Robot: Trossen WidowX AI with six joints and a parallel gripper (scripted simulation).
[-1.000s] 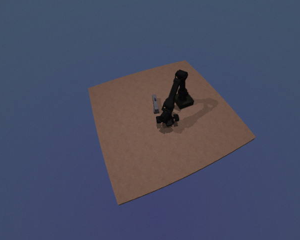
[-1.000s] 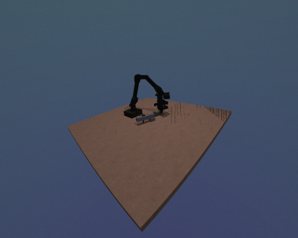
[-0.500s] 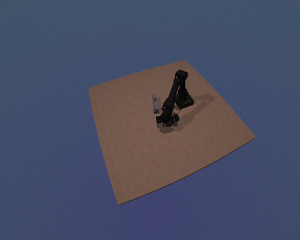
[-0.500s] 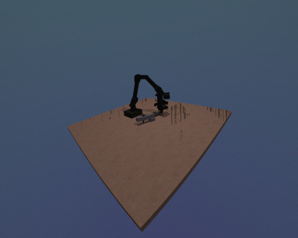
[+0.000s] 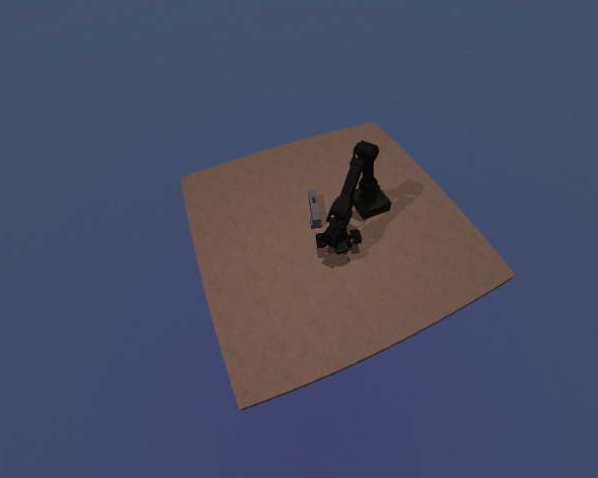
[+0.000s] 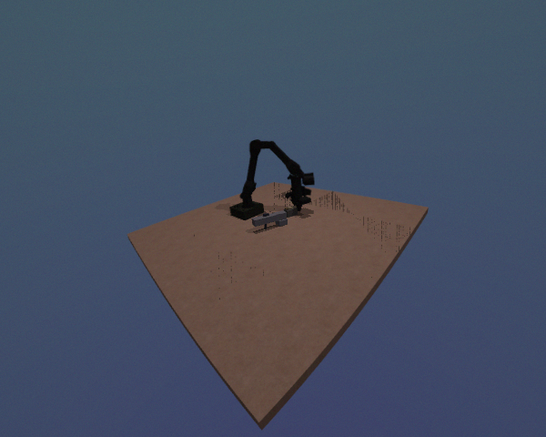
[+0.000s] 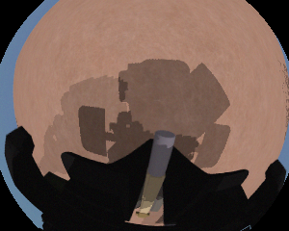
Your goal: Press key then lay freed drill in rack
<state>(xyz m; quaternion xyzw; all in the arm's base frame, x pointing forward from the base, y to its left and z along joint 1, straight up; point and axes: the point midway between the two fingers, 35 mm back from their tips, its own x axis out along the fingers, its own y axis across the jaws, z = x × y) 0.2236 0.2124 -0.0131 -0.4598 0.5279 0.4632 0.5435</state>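
Now: the drill 40 mm to the right of my gripper tip, 40 mm above it and 10 mm behind it. Also, from my gripper tip: dark block (50 mm to the right, 10 mm behind, 10 mm above); grey block (230 mm to the right, 40 mm ahead, 40 mm above); dark key (260 mm to the right, 40 mm above, 30 mm ahead).
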